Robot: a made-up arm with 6 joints.
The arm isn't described. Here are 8 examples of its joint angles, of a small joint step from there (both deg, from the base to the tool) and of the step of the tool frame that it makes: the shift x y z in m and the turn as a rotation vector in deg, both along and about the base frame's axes.
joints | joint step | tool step
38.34 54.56 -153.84 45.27 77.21 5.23 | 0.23 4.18 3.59 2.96 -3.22 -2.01 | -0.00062 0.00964 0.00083 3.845 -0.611 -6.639
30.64 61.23 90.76 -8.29 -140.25 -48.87 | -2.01 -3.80 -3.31 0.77 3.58 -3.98 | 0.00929 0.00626 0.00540 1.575 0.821 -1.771
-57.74 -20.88 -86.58 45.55 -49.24 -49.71 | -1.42 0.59 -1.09 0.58 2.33 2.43 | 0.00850 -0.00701 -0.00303 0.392 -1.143 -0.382
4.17 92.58 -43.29 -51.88 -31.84 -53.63 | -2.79 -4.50 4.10 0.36 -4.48 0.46 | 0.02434 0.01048 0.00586 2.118 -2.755 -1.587
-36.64 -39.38 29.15 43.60 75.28 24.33 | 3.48 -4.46 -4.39 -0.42 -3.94 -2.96 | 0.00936 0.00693 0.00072 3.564 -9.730 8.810
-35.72 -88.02 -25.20 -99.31 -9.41 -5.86 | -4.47 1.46 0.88 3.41 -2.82 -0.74 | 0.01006 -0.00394 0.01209 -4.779 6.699 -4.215
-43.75 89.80 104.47 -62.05 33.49 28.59 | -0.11 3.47 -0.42 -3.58 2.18 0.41 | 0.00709 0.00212 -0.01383 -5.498 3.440 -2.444
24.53 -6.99 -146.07 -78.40 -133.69 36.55 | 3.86 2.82 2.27 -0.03 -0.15 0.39 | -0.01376 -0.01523 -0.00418 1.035 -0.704 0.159
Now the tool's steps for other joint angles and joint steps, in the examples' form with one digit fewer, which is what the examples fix.
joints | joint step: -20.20 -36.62 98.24 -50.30 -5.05 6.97 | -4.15 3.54 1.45 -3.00 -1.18 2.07
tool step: 0.0186 0.0090 0.0036 -7.28 1.77 -6.27
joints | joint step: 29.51 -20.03 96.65 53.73 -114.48 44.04 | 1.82 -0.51 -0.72 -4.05 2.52 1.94
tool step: -0.0157 -0.0063 -0.0069 0.03 -5.40 -1.67
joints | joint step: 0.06 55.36 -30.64 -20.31 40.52 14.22 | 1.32 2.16 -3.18 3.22 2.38 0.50
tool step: -0.0053 -0.0030 0.0029 0.28 0.63 0.13
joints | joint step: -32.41 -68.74 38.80 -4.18 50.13 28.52 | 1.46 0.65 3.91 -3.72 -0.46 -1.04
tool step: -0.0135 -0.0024 0.0021 -0.32 -0.47 -1.15
